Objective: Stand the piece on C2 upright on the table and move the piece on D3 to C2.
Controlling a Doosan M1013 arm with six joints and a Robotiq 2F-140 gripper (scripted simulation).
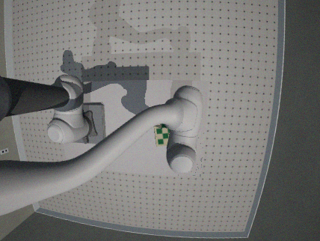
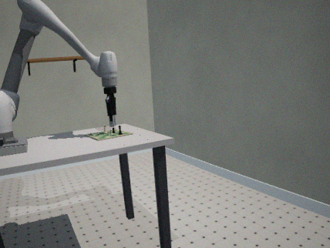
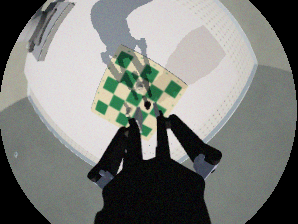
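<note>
Now: the pale piece 4 cm behind my hand, 3 cm to the left of it and 5 cm below it. Also, from my hand: chessboard (4 cm behind, 8 cm below).
</note>
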